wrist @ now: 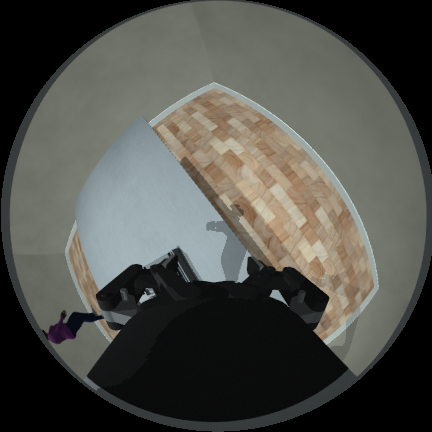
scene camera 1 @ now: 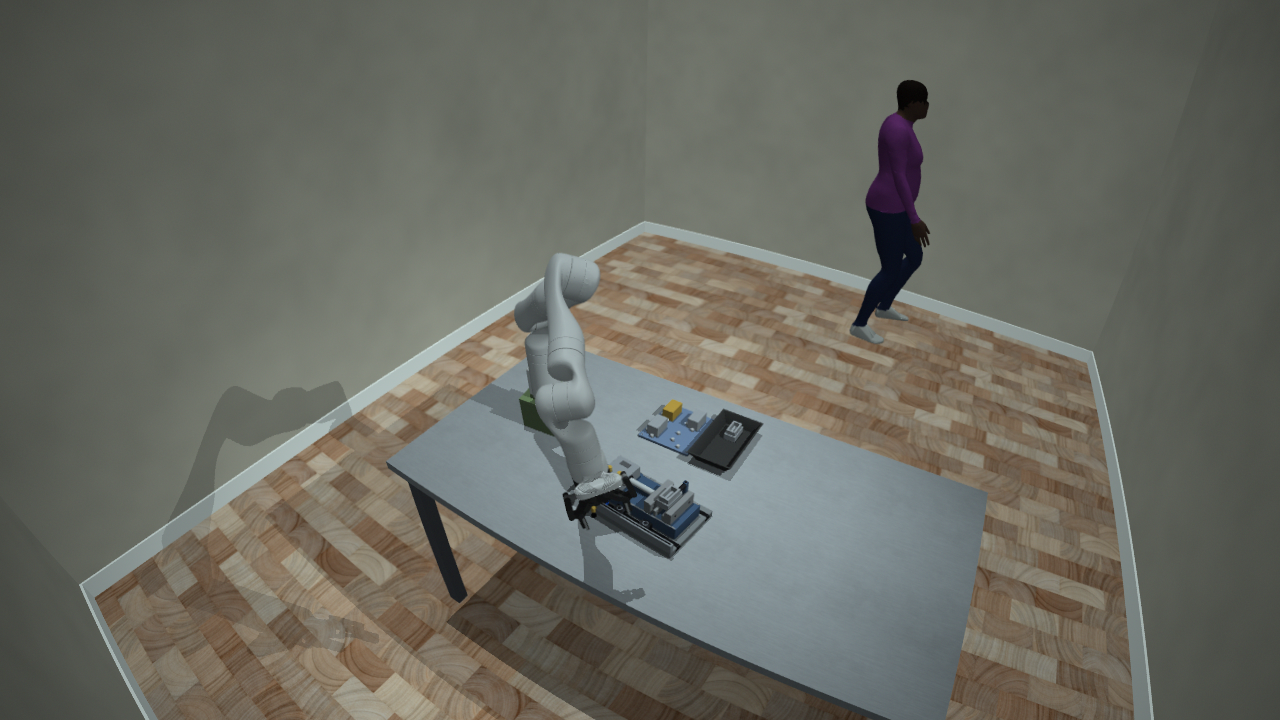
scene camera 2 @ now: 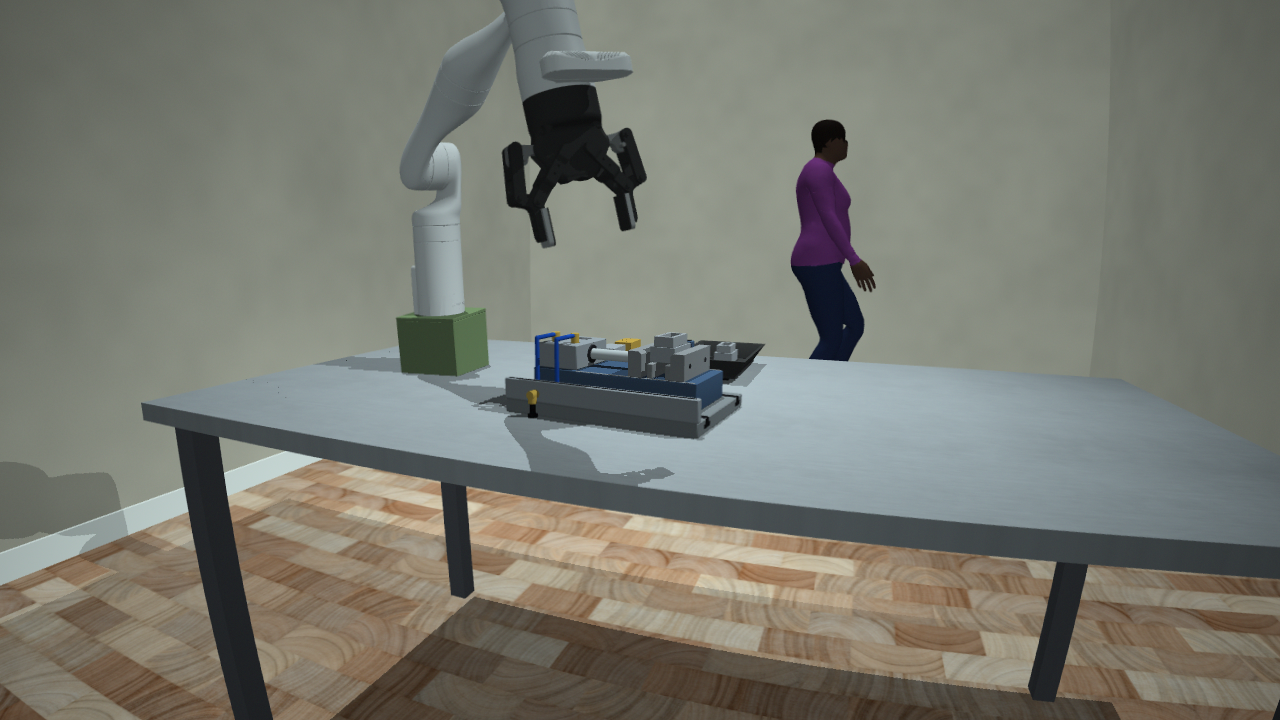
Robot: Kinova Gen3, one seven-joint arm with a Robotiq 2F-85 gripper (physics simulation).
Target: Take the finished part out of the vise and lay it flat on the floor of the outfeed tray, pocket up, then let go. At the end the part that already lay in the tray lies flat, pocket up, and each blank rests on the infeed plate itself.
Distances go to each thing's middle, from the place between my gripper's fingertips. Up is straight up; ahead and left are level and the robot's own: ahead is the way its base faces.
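Scene:
You'll find the grey rail (scene camera 1: 604, 510) 170 mm to the left of my hand, 60 mm behind it, and it's 210 mm below it.

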